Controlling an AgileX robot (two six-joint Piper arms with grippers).
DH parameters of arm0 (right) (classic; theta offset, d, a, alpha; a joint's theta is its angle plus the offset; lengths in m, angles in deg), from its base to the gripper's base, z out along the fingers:
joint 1: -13.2 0.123 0 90
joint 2: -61.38 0 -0.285 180
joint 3: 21.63 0 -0.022 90
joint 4: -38.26 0.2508 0 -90
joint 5: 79.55 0 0.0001 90
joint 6: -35.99 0.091 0 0
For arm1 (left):
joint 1: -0.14 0.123 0 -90
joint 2: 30.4 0 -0.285 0
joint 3: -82.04 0 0.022 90
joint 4: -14.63 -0.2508 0 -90
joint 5: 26.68 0 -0.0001 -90
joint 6: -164.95 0.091 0 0
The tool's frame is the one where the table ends.
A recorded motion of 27 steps. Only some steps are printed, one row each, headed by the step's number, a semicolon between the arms.
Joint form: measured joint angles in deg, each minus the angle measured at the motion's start. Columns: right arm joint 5, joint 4, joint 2, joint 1, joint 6, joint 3; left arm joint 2, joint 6, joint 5, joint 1, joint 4, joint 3.
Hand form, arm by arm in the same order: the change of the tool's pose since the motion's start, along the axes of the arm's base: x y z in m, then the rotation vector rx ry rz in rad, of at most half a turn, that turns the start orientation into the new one. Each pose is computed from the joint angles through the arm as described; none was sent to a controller.
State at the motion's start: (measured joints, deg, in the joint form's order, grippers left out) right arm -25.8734 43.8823 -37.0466 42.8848 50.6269 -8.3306; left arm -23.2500 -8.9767 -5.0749 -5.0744 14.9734 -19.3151
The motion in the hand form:
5: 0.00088 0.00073 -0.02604 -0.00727 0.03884 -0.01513; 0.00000 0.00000 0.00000 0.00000 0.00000 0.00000
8: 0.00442 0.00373 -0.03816 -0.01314 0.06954 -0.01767; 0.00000 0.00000 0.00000 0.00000 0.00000 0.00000
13: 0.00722 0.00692 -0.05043 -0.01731 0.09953 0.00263; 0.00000 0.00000 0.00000 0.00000 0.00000 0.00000
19: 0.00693 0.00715 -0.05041 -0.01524 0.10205 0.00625; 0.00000 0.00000 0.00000 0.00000 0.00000 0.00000
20: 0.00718 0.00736 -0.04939 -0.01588 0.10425 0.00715; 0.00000 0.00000 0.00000 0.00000 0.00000 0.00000
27: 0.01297 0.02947 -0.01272 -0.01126 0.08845 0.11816; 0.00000 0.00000 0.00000 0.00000 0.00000 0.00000
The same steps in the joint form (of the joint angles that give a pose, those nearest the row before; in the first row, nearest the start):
5: -3.48 0.98 -2.55 -0.12 0.00 3.05; 0.00 0.00 0.00 0.00 0.00 0.00
8: -4.06 1.75 -4.85 -0.12 -0.29 3.05; 0.00 0.00 0.00 0.00 0.00 0.00
13: -4.58 2.99 -7.15 -0.12 -2.18 3.05; 0.00 0.00 0.00 0.00 0.00 0.00
19: -4.47 3.26 -7.15 -0.12 -2.52 3.05; 0.00 0.00 0.00 0.00 0.00 0.00
20: -4.07 3.26 -7.15 -0.12 -2.52 2.78; 0.00 0.00 0.00 0.00 0.00 0.00
27: 4.33 3.15 -7.37 2.52 -5.08 -6.46; 0.00 0.00 0.00 0.00 0.00 0.00

